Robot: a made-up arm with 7 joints.
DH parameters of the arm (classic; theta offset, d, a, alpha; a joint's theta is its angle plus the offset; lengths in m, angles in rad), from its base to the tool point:
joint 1: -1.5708 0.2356 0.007 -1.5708
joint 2: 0 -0.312 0.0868 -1.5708
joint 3: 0.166 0 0.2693 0
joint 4: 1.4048 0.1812 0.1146 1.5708
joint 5: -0.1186 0 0.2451 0
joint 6: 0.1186 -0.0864 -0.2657 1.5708
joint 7: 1.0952 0 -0.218 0
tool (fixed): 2.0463 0.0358 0 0
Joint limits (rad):
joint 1: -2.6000..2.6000
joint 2: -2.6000..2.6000
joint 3: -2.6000..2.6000
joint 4: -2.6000..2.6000
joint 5: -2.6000..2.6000
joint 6: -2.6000..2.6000
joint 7: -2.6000..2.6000
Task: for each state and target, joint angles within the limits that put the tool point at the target. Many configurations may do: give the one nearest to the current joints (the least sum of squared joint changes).
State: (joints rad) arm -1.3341 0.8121 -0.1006 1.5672 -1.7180 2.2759 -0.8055
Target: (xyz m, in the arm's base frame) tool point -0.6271 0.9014 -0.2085
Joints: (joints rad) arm -1.3525 0.6313 0.7284 2.0245 -2.5664 2.4017 -0.9155
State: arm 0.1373 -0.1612 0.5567 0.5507 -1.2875 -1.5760 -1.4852
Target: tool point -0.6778 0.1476 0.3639
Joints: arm 0.1541 -0.0234 0.6029 0.6776 -1.5612 -1.8092 -1.4472
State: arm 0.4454 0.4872 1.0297 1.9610 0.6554 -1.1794 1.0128
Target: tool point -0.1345 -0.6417 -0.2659
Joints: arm 0.7390 0.2406 1.0860 2.3001 0.7718 -1.2703 0.7524
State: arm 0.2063 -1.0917 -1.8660 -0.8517 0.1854 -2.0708 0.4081
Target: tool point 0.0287 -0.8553 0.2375
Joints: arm 0.0573 -0.7369 -1.5407 -0.7303 0.3608 -2.1616 0.1794
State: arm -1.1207 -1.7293 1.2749 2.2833 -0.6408 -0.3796 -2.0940
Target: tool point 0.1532 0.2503 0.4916
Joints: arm -1.4437 -2.6000 1.4292 2.5540 -1.4688 -1.2023 -2.3301
